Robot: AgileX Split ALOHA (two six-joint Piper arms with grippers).
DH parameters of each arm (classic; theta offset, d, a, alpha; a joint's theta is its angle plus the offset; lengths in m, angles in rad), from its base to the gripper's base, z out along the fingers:
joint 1: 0 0.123 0 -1.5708
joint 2: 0.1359 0 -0.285 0
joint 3: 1.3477 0 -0.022 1.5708
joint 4: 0 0.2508 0 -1.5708
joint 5: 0 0 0.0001 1.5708
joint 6: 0 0.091 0 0
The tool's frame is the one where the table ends.
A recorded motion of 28 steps. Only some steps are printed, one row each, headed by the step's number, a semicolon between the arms.
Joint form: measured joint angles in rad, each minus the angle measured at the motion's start. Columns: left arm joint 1, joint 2, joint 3, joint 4, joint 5, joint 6; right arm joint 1, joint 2, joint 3, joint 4, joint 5, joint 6.
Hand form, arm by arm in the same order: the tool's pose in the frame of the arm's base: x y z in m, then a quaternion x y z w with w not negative. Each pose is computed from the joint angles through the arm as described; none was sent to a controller.
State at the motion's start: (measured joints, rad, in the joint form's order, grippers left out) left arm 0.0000 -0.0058 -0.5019 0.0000 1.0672 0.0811; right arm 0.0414 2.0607 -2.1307 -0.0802 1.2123 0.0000
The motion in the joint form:
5: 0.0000 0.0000 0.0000 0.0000 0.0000 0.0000; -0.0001 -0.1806 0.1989 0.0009 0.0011 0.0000
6: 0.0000 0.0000 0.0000 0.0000 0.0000 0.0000; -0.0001 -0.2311 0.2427 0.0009 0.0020 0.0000
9: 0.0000 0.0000 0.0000 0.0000 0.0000 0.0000; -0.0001 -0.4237 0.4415 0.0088 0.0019 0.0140
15: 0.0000 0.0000 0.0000 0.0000 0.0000 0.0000; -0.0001 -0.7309 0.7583 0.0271 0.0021 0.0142
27: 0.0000 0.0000 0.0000 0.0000 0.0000 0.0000; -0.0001 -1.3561 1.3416 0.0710 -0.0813 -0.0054
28: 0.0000 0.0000 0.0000 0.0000 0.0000 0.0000; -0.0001 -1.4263 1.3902 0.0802 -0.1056 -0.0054
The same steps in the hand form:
5: -0.0062 0.0000 0.2773 0.03458 0.85222 0.02116 0.52162; 0.4112 0.0102 0.3569 -0.02432 0.96831 -0.03433 0.24618
6: -0.0062 0.0000 0.2773 0.03458 0.85222 0.02116 0.52162; 0.3982 0.0097 0.3647 -0.02416 0.96760 -0.03429 0.24898
9: -0.0062 0.0000 0.2773 0.03458 0.85222 0.02116 0.52162; 0.3457 0.0082 0.3790 -0.01709 0.96865 -0.02869 0.24619
15: -0.0062 0.0000 0.2773 0.03458 0.85222 0.02116 0.52162; 0.2583 0.0061 0.3803 -0.01615 0.97013 -0.01969 0.24126
27: -0.0062 0.0000 0.2773 0.03458 0.85222 0.02116 0.52162; 0.1053 0.0036 0.3253 -0.02288 0.95334 0.00084 0.30104
28: -0.0062 0.0000 0.2773 0.03458 0.85222 0.02116 0.52162; 0.0928 0.0038 0.3191 -0.02210 0.94621 0.00579 0.32276

